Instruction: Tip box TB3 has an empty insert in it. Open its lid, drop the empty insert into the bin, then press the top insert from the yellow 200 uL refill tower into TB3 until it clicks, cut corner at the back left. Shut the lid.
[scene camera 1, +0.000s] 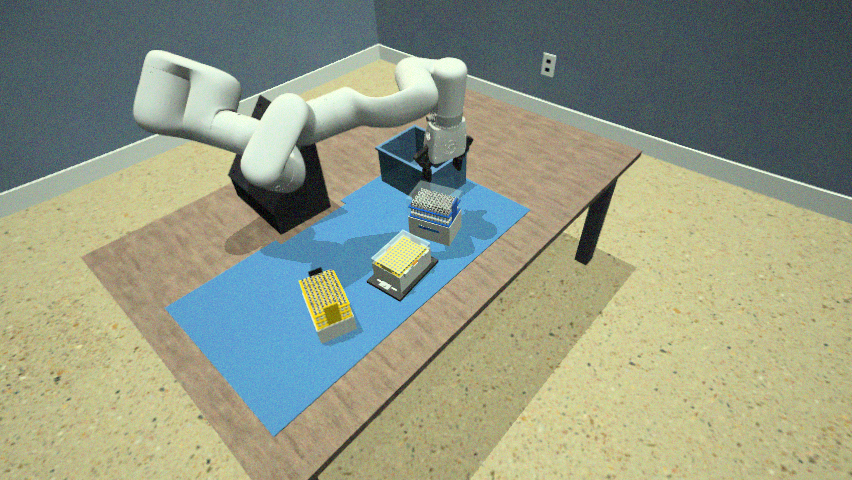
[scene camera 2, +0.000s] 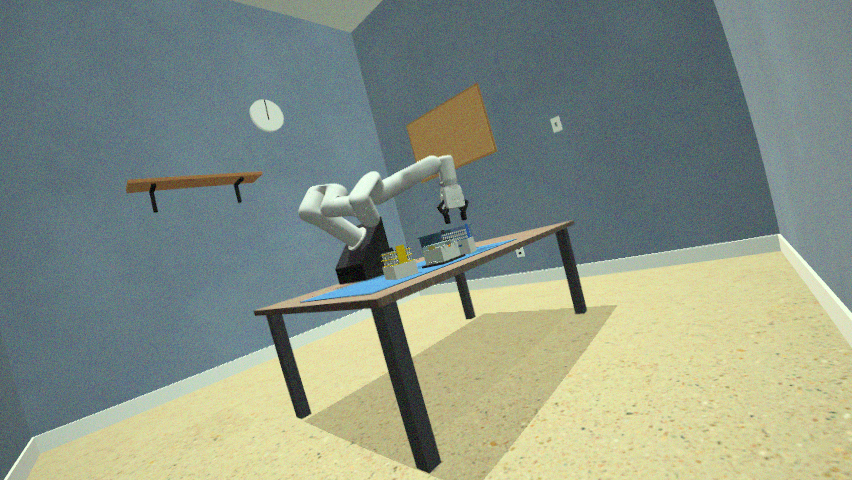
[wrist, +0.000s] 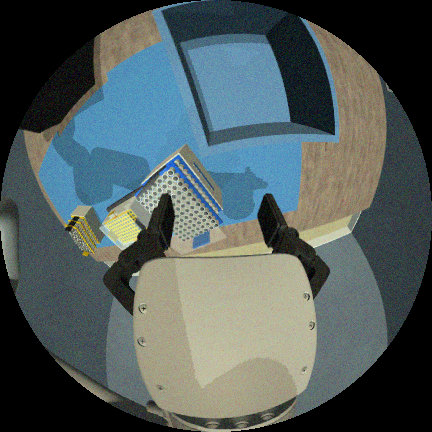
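The tip box (scene camera 1: 401, 275) (scene camera 2: 441, 253), taken as TB3, stands on a dark base (scene camera 1: 411, 290) with a yellow gridded insert (scene camera 1: 403, 255) (wrist: 123, 228) inside. Its clear lid appears to lie over the insert; I cannot tell whether it is fully shut or whether the insert is empty. The yellow refill tower (scene camera 1: 326, 298) (scene camera 2: 399, 262) (wrist: 82, 230) stands on the mat, left of TB3 in the first scene view. The blue bin (scene camera 1: 394, 169) (wrist: 312, 75) stands behind the blue-edged rack. My gripper (scene camera 1: 442, 171) (scene camera 2: 456, 218) (wrist: 217, 203) is open and empty, above and behind that rack.
A tall blue-edged tip rack (scene camera 1: 435, 229) (scene camera 2: 456, 234) (wrist: 182, 210) with pale tips and a clear cover stands between TB3 and the bin. The blue mat (scene camera 1: 256, 357) (wrist: 150, 90) lies on the wooden table (scene camera 1: 560, 155). The black arm mount (scene camera 1: 286, 205) stands at the table's rear side.
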